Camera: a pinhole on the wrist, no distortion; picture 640 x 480 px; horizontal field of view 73.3 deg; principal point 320.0 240.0 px. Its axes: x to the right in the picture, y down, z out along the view. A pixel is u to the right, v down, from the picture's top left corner.
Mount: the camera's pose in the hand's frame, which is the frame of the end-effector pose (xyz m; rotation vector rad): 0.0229 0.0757 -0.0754 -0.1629 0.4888 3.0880
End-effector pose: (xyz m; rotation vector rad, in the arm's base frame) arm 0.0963 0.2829 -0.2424 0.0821 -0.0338 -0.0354
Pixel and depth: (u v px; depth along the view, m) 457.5 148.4 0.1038
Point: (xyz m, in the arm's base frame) 0.0803 0.4107 -0.2200
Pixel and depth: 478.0 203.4 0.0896
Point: 0.0813 0.3933 -0.2303
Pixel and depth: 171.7 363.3 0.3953
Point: 0.2025 0.3406 0.1150
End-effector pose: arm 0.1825 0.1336 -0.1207 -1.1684 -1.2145 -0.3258
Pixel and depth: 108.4 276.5 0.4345
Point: 0.1822 0.5837 -0.0888
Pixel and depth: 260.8 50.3 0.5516
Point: 0.3452 0.6700 -0.3666
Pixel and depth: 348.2 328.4 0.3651
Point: 0.0932 0.4095 -0.2454
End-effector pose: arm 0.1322 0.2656 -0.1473 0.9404 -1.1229 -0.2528
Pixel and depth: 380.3 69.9 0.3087
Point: -0.1150 0.3794 0.0552
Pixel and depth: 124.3 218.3 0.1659
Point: 0.0587 0.2537 0.0168
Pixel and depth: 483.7 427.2 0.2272
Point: -0.0585 0.2681 -0.1491
